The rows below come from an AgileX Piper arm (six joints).
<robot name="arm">
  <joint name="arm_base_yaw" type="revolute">
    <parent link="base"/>
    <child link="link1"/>
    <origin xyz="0 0 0.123"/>
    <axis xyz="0 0 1"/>
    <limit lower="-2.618" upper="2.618"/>
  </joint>
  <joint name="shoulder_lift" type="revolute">
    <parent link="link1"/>
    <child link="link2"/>
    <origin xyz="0 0 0"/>
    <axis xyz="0 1 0"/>
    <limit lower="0" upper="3.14"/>
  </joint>
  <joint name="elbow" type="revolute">
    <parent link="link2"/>
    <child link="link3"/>
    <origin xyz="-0.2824 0 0.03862"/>
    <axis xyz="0 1 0"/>
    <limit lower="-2.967" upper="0"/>
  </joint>
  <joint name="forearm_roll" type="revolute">
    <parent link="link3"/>
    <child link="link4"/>
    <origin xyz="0.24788 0 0.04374"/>
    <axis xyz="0.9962 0 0.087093"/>
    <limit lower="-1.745" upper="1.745"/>
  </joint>
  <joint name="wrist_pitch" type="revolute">
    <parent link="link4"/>
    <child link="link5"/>
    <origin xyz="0 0 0"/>
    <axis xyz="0 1 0"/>
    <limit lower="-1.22" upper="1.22"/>
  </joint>
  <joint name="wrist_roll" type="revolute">
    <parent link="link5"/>
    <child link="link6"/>
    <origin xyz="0.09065 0 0.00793"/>
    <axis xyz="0.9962 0 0.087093"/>
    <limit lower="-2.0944" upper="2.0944"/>
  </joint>
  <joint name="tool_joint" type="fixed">
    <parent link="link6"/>
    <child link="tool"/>
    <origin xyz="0 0 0" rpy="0 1.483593 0"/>
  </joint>
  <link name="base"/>
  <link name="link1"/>
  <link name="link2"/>
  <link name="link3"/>
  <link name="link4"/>
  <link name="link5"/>
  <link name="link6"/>
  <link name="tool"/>
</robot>
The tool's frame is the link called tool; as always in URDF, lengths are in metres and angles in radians.
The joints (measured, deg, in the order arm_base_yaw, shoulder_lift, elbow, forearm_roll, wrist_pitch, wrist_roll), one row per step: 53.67, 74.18, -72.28, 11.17, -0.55, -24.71; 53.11, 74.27, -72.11, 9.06, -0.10, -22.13; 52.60, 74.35, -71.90, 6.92, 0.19, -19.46; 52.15, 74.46, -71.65, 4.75, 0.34, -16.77; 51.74, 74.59, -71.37, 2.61, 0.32, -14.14; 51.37, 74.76, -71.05, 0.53, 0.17, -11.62; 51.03, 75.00, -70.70, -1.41, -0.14, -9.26; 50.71, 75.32, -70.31, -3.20, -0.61, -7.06; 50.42, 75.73, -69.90, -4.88, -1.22, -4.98; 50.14, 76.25, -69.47, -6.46, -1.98, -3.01; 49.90, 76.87, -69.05, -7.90, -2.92, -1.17
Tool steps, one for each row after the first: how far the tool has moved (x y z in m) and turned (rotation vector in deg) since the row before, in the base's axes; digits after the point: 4 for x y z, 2 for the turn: 0.0026, -0.0011, -0.0022, -0.29, 0.79, -0.44; 0.0025, -0.0011, -0.0021, -0.14, 0.77, -0.45; 0.0023, -0.0008, -0.0023, -0.09, 0.72, -0.43; 0.0023, -0.0007, -0.0023, -0.01, 0.63, -0.41; 0.0022, -0.0004, -0.0026, 0.01, 0.56, -0.37; 0.0023, 0.0000, -0.0029, 0.04, 0.50, -0.33; 0.0025, 0.0004, -0.0033, 0.07, 0.47, -0.28; 0.0026, 0.0009, -0.0037, 0.09, 0.45, -0.22; 0.0028, 0.0013, -0.0042, 0.10, 0.43, -0.16; 0.0029, 0.0019, -0.0044, 0.17, 0.39, -0.06
